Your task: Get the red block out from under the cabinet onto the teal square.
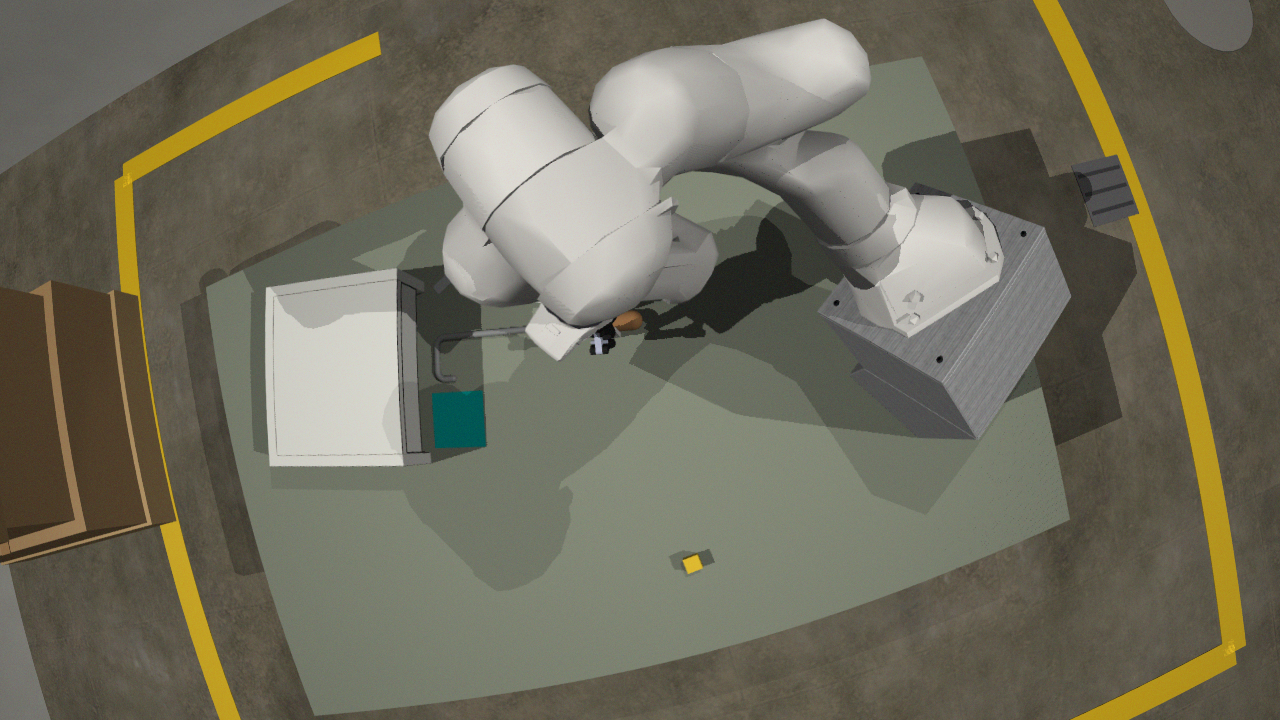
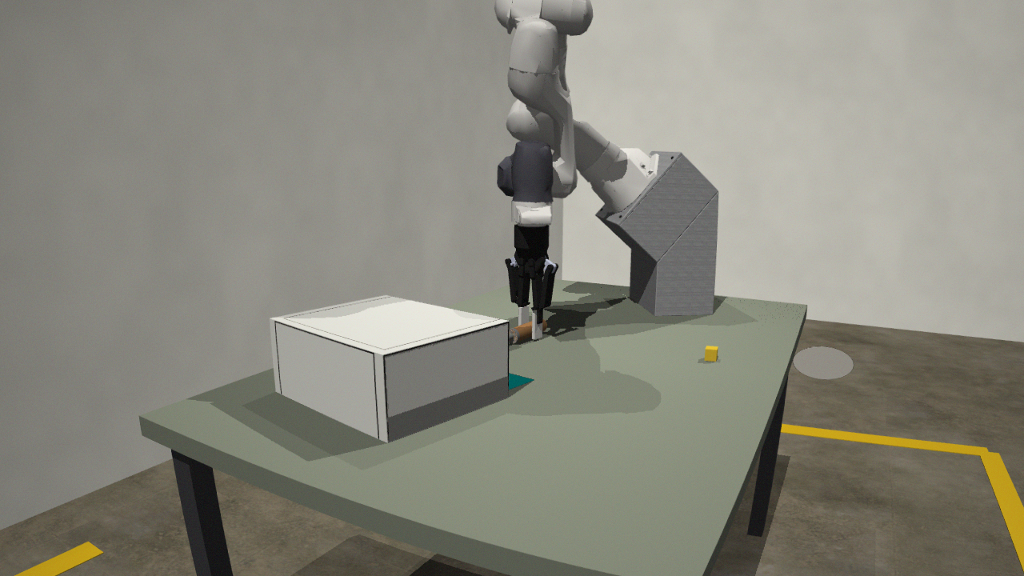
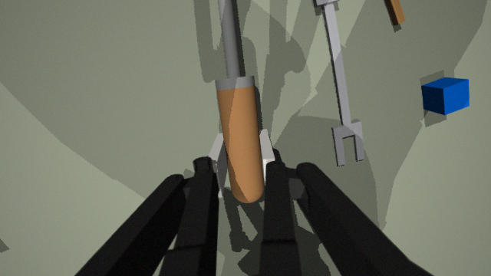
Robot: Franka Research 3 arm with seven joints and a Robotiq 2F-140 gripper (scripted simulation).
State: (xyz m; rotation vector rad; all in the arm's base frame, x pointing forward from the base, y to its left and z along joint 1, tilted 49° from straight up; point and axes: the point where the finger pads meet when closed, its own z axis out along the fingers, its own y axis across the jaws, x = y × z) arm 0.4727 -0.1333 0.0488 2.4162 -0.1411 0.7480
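The teal square lies 30 cm ahead of my hand, 5 cm to the left of it and 4 cm below it. Also, from my hand: grey hook tool: 14 cm ahead, 1 cm to the right, 2 cm below; grey fork-ended tool: 2 cm ahead, 11 cm to the right, 3 cm below; blue block: 3 cm behind, 19 cm to the right, 3 cm below.
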